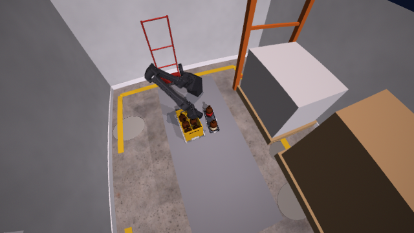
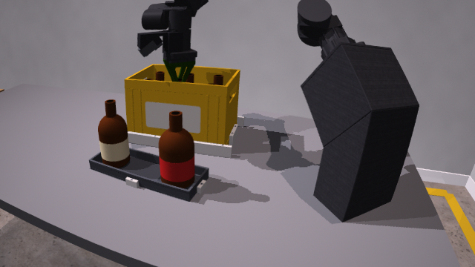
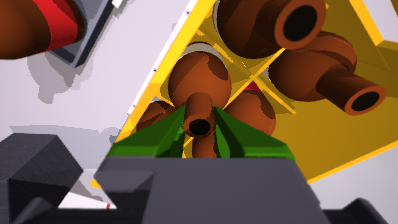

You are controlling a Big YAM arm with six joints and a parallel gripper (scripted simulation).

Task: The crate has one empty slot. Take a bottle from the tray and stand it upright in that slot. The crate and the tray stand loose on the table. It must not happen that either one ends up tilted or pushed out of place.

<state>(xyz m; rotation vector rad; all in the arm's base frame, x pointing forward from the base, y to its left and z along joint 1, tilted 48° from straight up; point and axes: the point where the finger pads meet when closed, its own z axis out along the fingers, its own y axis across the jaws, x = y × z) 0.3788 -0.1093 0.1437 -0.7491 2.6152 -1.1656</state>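
Right now the yellow crate is 1 cm behind my hand, 4 cm to the right of it and 7 cm below it. The rest, counted from my hand: dark tray (6 cm ahead, 18 cm to the left, 14 cm below).
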